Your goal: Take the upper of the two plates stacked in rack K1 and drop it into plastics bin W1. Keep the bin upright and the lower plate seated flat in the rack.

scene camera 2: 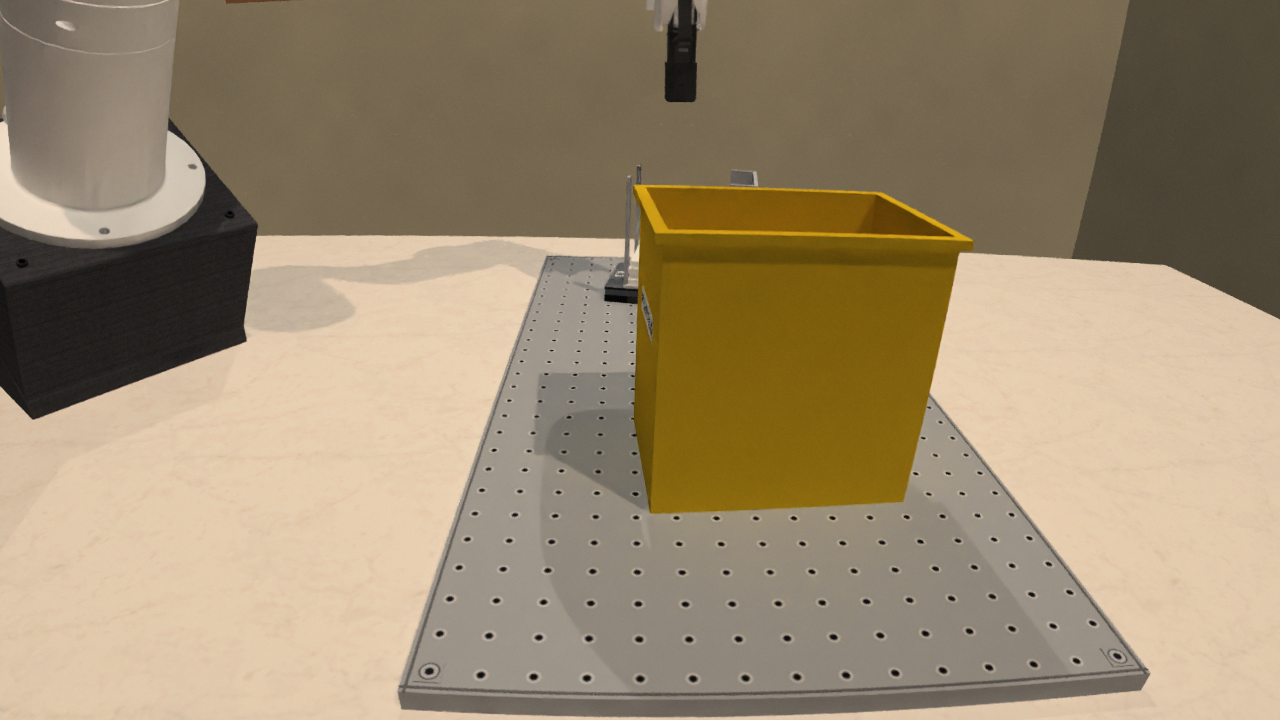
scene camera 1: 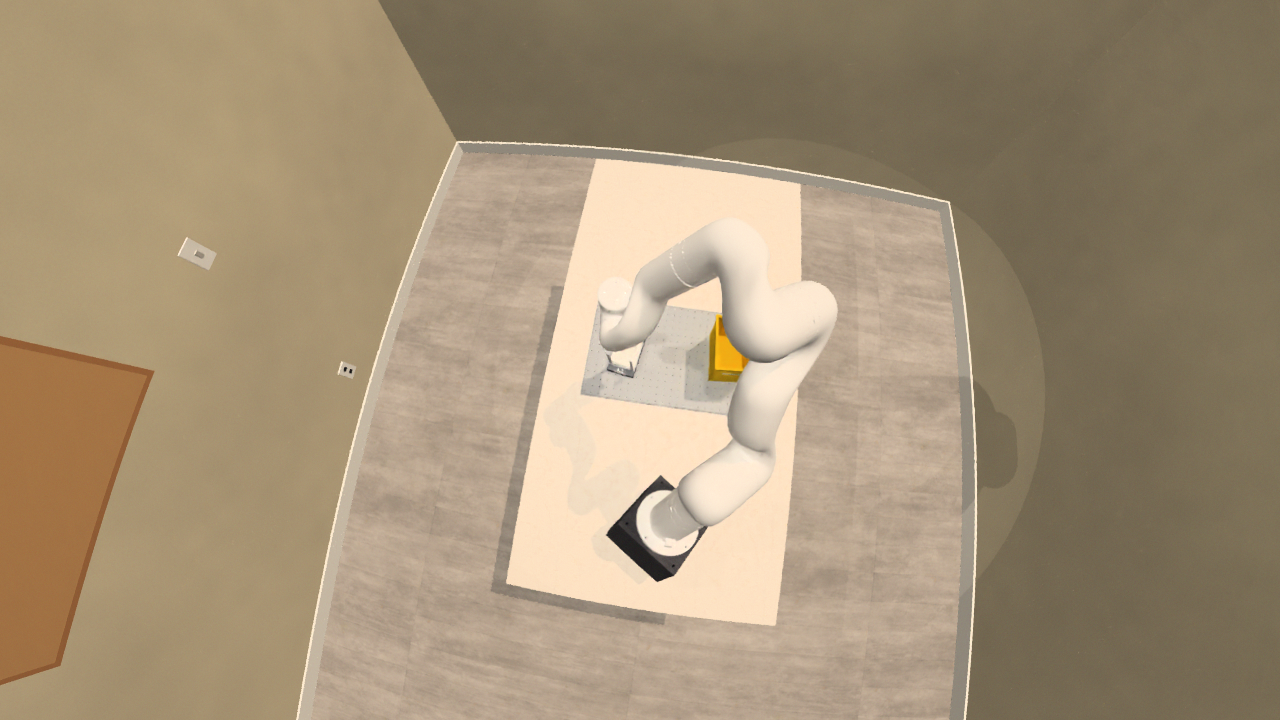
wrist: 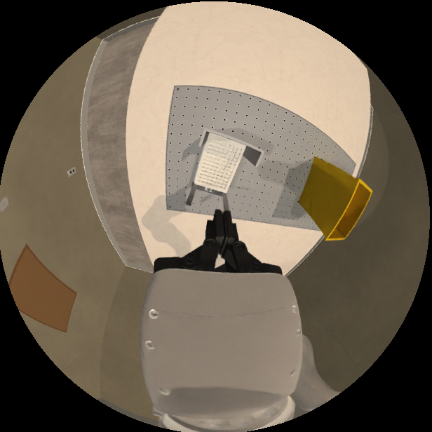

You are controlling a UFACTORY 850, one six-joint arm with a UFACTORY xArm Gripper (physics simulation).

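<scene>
My gripper (scene camera 2: 680, 100) (wrist: 219, 219) is shut with nothing between its fingers. It hangs high above the board, well above the rack and higher than the bin's rim; the arm hides it in scene camera 1. A white plate with a grid of wells (wrist: 218, 162) lies in rack K1 (wrist: 235, 138) (scene camera 2: 619, 293), between its grey uprights. The lower plate cannot be made out separately under it. Plastics bin W1 (scene camera 1: 727, 360) (scene camera 2: 778, 376) (wrist: 325, 195) is yellow, open-topped and upright; the arm partly covers it in scene camera 1. Its floor is hidden.
Rack and bin stand on a grey perforated board (scene camera 1: 671, 385) (scene camera 2: 528, 559) (wrist: 184, 117) on the pale table (scene camera 1: 662, 438) (scene camera 2: 375, 465) (wrist: 250, 45). The rack's uprights rise around the plate. The robot's black base (scene camera 2: 134, 313) (scene camera 1: 637, 545) stands beside the board. The arm reaches over the bin in scene camera 1.
</scene>
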